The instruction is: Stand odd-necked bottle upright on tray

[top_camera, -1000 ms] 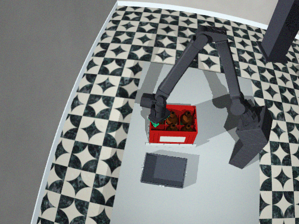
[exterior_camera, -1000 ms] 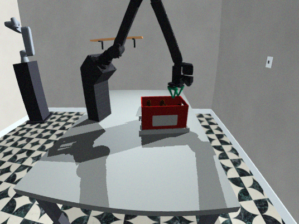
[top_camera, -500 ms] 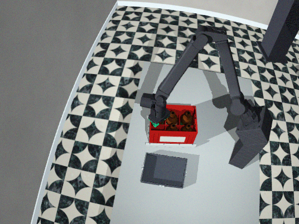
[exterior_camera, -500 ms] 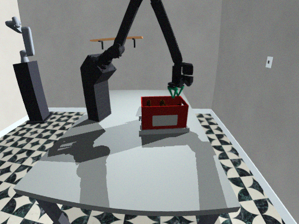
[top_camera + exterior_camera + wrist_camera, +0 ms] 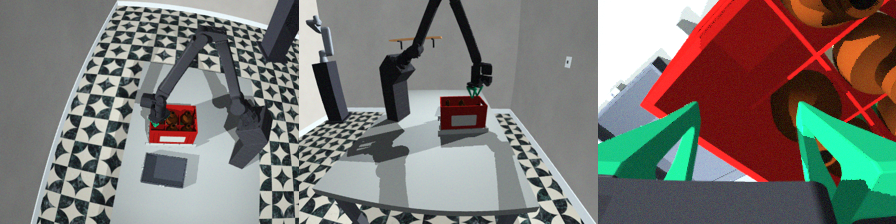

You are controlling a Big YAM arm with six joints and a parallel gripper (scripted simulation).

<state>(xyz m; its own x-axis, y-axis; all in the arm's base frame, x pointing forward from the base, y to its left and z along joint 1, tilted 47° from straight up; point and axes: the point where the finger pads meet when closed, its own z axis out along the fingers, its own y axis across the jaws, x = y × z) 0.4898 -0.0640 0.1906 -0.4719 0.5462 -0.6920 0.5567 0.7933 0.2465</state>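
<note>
The crate lies 90 mm behind my hand, 40 mm to the right of it and 110 mm below it. Also, from my hand: dark grey tray (30 mm behind, 230 mm to the left, 180 mm below); then glass bottle (90 mm behind, 80 mm to the right, 100 mm below).
</note>
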